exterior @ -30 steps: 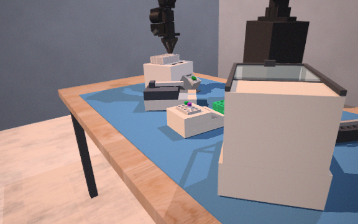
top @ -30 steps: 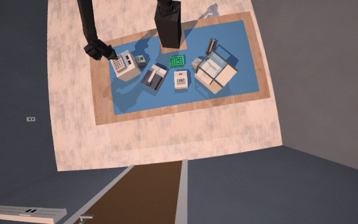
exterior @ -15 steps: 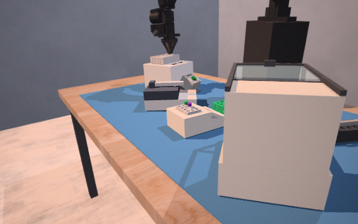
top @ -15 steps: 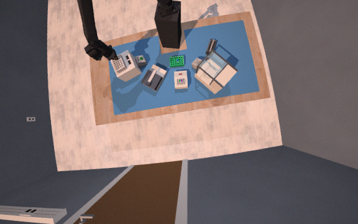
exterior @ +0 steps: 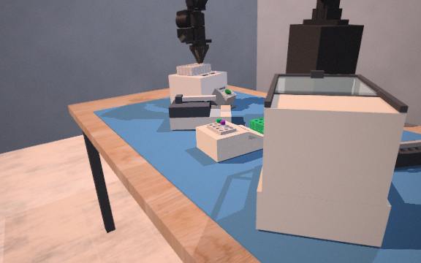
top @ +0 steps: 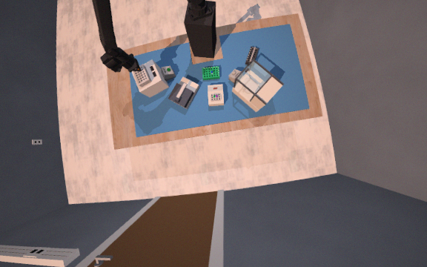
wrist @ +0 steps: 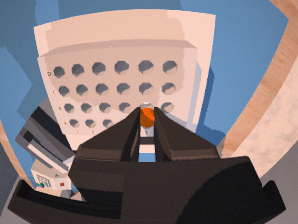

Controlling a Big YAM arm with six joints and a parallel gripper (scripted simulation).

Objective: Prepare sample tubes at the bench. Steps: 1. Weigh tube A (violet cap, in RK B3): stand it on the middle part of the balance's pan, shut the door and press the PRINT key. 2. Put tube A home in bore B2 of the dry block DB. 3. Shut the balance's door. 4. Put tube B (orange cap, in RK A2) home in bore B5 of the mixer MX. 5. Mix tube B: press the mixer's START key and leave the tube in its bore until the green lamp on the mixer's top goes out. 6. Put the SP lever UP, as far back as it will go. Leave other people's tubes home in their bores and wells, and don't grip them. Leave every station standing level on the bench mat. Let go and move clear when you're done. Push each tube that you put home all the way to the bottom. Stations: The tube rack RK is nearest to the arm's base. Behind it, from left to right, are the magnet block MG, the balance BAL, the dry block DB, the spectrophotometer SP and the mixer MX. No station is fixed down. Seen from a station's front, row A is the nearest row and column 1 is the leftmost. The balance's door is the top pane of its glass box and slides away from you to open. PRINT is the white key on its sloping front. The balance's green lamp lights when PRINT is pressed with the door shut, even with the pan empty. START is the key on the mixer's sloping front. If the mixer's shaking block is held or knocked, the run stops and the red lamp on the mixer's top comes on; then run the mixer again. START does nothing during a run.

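Now: the orange-capped tube 20 mm below my hand. Also, from my hand: mixer's shaking block: 30 mm below, 30 mm ahead, 10 mm to the right; spectrophotometer lever: 220 mm ahead, 210 mm to the left, 90 mm below; mixer's start key: 170 mm to the left, 110 mm below, 10 mm ahead.
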